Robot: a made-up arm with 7 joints.
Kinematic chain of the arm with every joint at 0, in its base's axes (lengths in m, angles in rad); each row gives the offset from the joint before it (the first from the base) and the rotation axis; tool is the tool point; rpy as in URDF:
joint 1: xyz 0 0 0.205 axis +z
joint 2: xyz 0 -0.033 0.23 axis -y
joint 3: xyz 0 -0.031 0.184 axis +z
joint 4: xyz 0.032 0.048 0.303 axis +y
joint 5: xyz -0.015 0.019 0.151 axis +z
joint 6: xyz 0 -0.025 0.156 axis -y
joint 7: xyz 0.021 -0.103 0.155 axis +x
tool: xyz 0 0 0 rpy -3.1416 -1.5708 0
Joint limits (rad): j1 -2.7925..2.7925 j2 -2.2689..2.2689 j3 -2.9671..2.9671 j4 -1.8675..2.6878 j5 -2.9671..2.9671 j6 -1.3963..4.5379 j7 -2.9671..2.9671
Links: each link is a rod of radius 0.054 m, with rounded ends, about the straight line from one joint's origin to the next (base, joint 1, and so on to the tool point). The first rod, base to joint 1, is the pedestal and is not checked.
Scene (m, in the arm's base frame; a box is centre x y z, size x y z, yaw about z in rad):
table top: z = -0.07
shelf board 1: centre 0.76 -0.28 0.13 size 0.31 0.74 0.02 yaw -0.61
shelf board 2: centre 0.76 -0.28 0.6 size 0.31 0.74 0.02 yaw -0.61
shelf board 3: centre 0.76 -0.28 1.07 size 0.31 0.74 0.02 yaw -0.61
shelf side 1: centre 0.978 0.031 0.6 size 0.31 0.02 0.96 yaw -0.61
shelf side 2: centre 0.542 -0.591 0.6 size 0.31 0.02 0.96 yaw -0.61
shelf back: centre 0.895 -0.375 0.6 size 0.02 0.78 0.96 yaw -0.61
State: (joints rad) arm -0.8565 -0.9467 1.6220 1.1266 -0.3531 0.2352 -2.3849
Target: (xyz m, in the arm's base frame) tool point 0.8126 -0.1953 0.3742
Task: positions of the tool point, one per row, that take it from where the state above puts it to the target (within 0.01 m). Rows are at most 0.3 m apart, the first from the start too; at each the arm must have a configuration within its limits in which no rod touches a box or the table.
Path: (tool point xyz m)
1: 0.5844 -0.1758 0.8664
2: 0.4795 -0.1005 0.8535
3: 0.5514 -0.0887 0.6167
4: 0.5271 0.0042 0.3742
5: 0.6454 -0.0440 0.3719
6: 0.7423 -0.1127 0.3714
7: 0.8126 -0.1953 0.3742

